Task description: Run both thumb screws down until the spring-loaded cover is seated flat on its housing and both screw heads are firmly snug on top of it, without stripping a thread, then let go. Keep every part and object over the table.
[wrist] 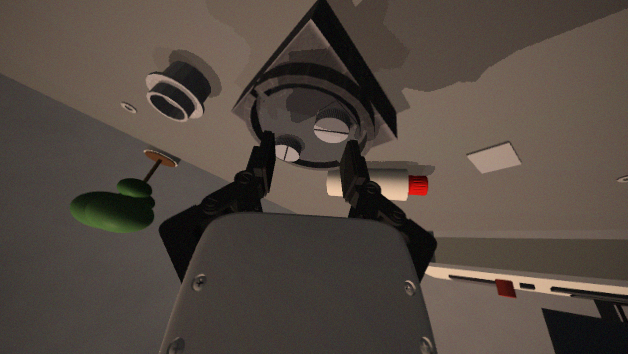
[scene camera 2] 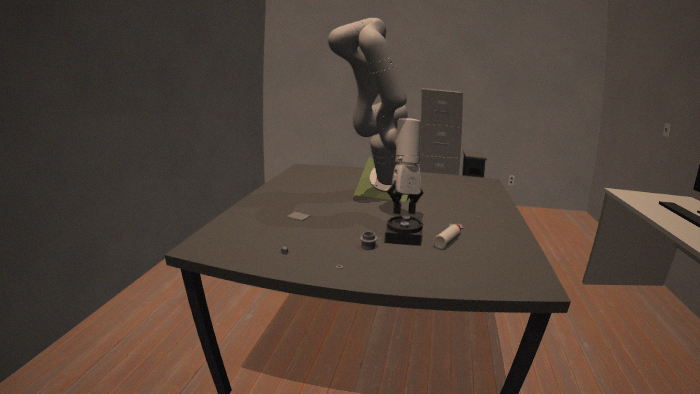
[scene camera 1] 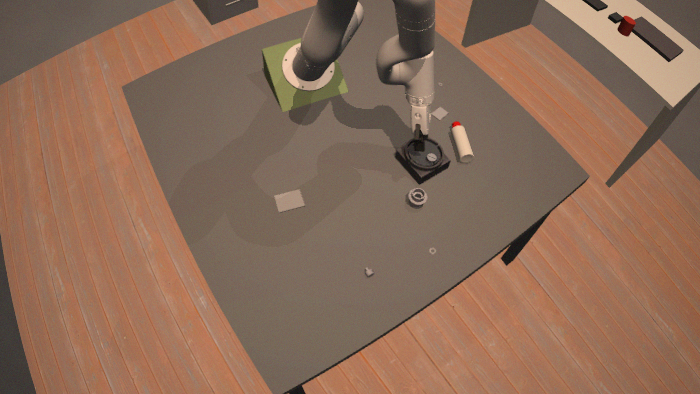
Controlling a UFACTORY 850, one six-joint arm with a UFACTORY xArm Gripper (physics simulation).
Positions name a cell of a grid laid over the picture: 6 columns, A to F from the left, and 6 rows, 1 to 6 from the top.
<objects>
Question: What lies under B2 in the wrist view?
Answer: A grey flanged bushing.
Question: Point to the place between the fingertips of my gripper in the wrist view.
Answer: C3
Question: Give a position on a white tube with red cap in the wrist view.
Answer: D4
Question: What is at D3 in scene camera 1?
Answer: My gripper.
</objects>
